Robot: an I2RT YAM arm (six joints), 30 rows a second.
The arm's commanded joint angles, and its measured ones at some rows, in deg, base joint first. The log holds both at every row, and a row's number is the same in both.
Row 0, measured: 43.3 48.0 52.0 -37.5 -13.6 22.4
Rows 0 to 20, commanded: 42.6 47.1 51.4 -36.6 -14.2 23.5; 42.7 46.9 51.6 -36.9 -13.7 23.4; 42.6 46.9 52.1 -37.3 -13.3 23.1; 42.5 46.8 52.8 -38.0 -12.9 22.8; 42.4 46.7 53.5 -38.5 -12.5 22.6; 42.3 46.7 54.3 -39.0 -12.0 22.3; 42.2 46.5 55.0 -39.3 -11.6 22.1; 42.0 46.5 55.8 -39.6 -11.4 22.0; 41.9 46.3 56.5 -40.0 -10.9 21.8; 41.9 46.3 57.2 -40.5 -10.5 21.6; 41.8 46.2 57.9 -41.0 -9.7 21.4; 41.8 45.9 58.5 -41.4 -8.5 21.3; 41.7 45.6 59.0 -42.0 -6.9 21.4; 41.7 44.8 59.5 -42.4 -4.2 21.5; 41.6 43.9 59.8 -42.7 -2.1 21.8; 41.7 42.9 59.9 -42.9 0.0 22.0; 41.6 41.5 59.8 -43.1 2.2 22.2; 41.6 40.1 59.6 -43.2 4.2 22.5; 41.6 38.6 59.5 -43.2 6.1 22.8; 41.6 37.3 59.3 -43.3 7.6 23.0; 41.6 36.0 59.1 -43.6 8.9 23.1
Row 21, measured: 42.5 40.6 58.0 -41.4 -1.0 22.2
